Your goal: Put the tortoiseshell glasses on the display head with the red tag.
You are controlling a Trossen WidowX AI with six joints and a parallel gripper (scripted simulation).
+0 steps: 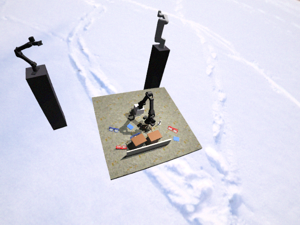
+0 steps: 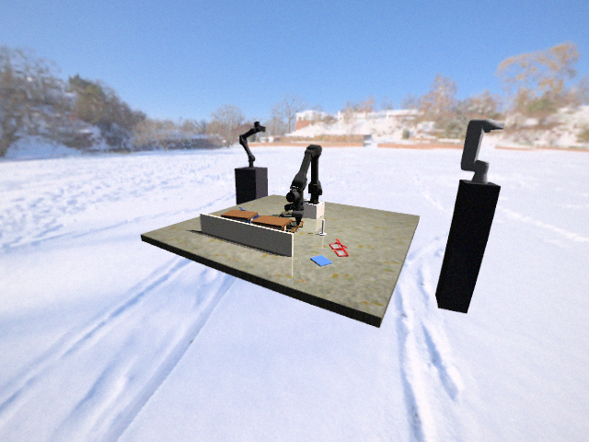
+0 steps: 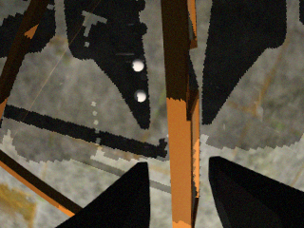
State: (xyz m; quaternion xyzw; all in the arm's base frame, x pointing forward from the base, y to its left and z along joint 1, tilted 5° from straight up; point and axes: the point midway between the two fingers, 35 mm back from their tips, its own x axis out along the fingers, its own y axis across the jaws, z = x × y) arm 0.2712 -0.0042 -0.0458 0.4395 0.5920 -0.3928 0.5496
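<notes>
My gripper tip is 50 mm short of the white post, 170 mm to the right of it and 10 mm below it. Also, from my gripper tip: low white wall: 340 mm ahead, 170 mm to the right, 40 mm above.
</notes>
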